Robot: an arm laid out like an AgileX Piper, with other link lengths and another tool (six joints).
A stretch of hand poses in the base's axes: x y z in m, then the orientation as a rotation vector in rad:
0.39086, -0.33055, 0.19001, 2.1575, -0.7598, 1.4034
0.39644, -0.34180, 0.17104, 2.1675, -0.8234, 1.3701
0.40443, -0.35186, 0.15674, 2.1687, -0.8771, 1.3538
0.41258, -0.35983, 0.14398, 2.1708, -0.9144, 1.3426
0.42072, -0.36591, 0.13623, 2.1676, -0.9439, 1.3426
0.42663, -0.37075, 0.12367, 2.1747, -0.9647, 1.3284
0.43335, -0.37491, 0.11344, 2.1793, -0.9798, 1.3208
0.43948, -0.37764, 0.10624, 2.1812, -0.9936, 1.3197
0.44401, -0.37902, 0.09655, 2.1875, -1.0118, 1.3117
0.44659, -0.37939, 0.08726, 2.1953, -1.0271, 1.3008
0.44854, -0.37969, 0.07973, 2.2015, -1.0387, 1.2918
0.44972, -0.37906, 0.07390, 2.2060, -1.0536, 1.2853
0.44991, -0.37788, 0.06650, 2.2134, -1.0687, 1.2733
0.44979, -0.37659, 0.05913, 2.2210, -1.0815, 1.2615
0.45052, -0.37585, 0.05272, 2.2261, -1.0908, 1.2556
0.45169, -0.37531, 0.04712, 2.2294, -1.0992, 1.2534
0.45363, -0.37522, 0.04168, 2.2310, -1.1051, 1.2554
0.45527, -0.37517, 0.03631, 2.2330, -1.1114, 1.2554
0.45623, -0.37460, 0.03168, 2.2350, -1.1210, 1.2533
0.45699, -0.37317, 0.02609, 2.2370, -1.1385, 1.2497
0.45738, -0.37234, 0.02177, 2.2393, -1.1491, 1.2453
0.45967, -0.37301, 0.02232, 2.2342, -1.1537, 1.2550
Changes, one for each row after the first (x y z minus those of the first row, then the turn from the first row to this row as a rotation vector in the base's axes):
0.00558, -0.01125, -0.01897, 0.0382, 0.0098, -0.0353
0.01357, -0.02131, -0.03327, 0.0678, 0.0084, -0.0638
0.02172, -0.02928, -0.04603, 0.0897, 0.0073, -0.0825
0.02986, -0.03536, -0.05378, 0.1049, -0.0005, -0.0963
0.03577, -0.04020, -0.06634, 0.1205, 0.0053, -0.1061
0.04249, -0.04436, -0.07657, 0.1318, 0.0075, -0.1124
0.04862, -0.04709, -0.08377, 0.1412, 0.0051, -0.1171
0.05315, -0.04847, -0.09346, 0.1556, 0.0070, -0.1237
0.05573, -0.04884, -0.10275, 0.1689, 0.0118, -0.1293
0.05768, -0.04914, -0.11028, 0.1792, 0.0160, -0.1336
0.05886, -0.04851, -0.11611, 0.1907, 0.0173, -0.1391
0.05905, -0.04733, -0.12351, 0.2037, 0.0227, -0.1450
0.05893, -0.04604, -0.13088, 0.2155, 0.0286, -0.1498
0.05966, -0.04530, -0.13729, 0.2241, 0.0309, -0.1525
0.06083, -0.04476, -0.14289, 0.2313, 0.0307, -0.1545
0.06277, -0.04467, -0.14833, 0.2362, 0.0281, -0.1549
0.06441, -0.04462, -0.15370, 0.2415, 0.0268, -0.1560
0.06537, -0.04405, -0.15833, 0.2485, 0.0260, -0.1590
0.06613, -0.04262, -0.16392, 0.2604, 0.0241, -0.1654
0.06652, -0.04179, -0.16824, 0.2682, 0.0246, -0.1694
0.06881, -0.04246, -0.16769, 0.2685, 0.0162, -0.1703

